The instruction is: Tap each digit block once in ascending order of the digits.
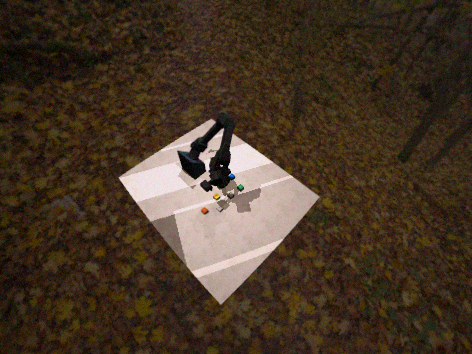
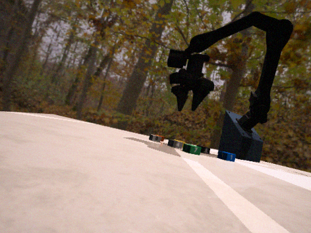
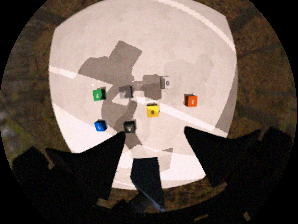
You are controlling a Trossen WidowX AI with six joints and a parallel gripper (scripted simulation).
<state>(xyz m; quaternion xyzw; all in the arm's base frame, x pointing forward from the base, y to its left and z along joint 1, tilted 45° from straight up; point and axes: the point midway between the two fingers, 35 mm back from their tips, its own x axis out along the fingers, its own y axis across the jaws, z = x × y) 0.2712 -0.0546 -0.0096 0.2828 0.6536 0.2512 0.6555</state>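
The white block is 120 mm below my gripper tip, 70 mm ahead of it and 50 mm to the right of it. The rest, counted from my gripper tip: grey block 120 mm below, 60 mm to the left, 60 mm ahead; black block 120 mm below, 70 mm to the left, 50 mm behind; yellow block 120 mm below, 10 mm to the right.
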